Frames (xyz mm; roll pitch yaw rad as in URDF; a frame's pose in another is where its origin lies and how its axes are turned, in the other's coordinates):
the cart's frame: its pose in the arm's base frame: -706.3 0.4 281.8 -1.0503 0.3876 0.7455
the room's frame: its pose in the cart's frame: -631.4 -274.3 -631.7 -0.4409 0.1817 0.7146
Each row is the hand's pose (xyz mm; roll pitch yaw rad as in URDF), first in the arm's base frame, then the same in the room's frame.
Working: the arm's base frame: its pose in the room's frame: 931.2 -811.6 12.5 1.3810 0.8560 -1.2382

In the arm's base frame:
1: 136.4 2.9 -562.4 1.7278 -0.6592 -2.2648
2: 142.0 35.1 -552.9 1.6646 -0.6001 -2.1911
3: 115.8 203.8 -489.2 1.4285 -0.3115 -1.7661
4: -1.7 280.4 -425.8 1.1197 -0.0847 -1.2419
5: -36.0 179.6 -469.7 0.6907 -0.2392 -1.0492
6: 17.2 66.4 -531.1 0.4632 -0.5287 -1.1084
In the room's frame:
1: 1457.5 -641.9 -158.2 0.2624 -0.0665 2.7039
2: 1463.8 -670.3 -140.5 0.2443 0.0001 2.6529
3: 1473.0 -790.9 -4.2 0.1561 0.4375 2.4582
4: 1424.2 -796.0 141.7 -0.0832 0.9966 2.4046
5: 1413.1 -690.3 97.2 -0.0837 1.0727 2.8642
6: 1431.1 -622.9 -23.4 -0.1376 0.8125 3.1040

